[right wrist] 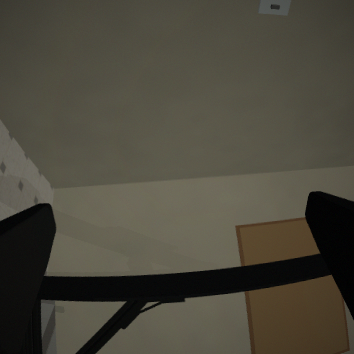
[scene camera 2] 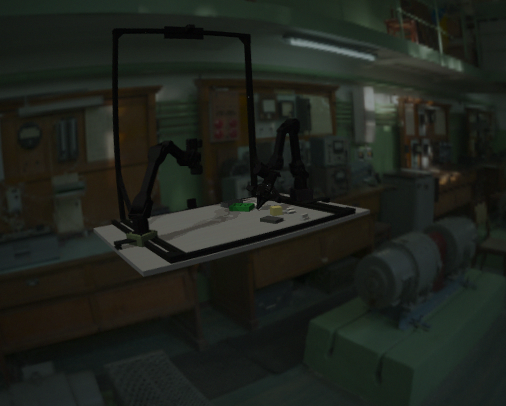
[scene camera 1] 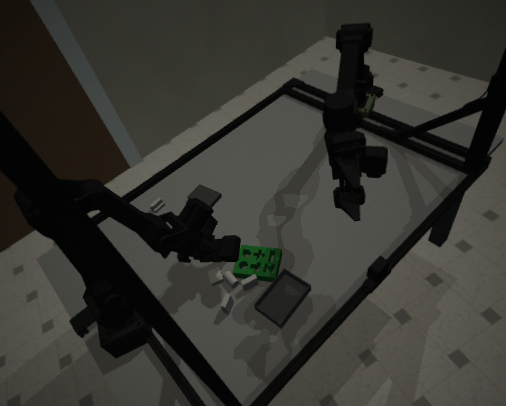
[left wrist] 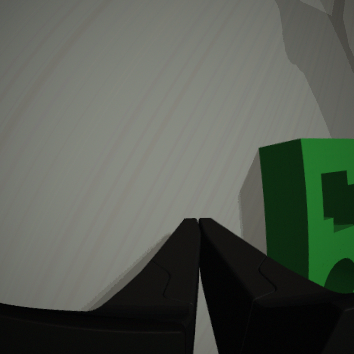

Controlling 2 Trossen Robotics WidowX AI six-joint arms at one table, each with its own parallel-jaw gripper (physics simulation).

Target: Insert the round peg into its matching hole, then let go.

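A green board (scene camera 1: pixel 276 265) (scene camera 2: pixel 242 207) (left wrist: pixel 286 205) with several shaped holes lies on the table. Its round hole (scene camera 1: pixel 243 265) is at a near-left corner in scene camera 1 and partly shows in the left wrist view. A white cylinder (scene camera 1: pixel 230 278), seemingly the round peg, lies on its side among other white pegs beside the board. My left gripper (scene camera 2: pixel 259 207) (left wrist: pixel 196 229) is shut on nothing, low beside the board; its fingertips are hidden in scene camera 1. My right gripper (right wrist: pixel 182 211) is open and empty, raised far from the board.
A dark tray (scene camera 1: pixel 296 307) stands beside the board. Loose white pegs (scene camera 1: pixel 249 282) (scene camera 1: pixel 227 303) (scene camera 1: pixel 216 276) lie near it, with another white piece (scene camera 1: pixel 157 204) behind the left arm. In scene camera 2 a yellow block (scene camera 2: pixel 276 210) stands near a dark slab (scene camera 2: pixel 271 219).
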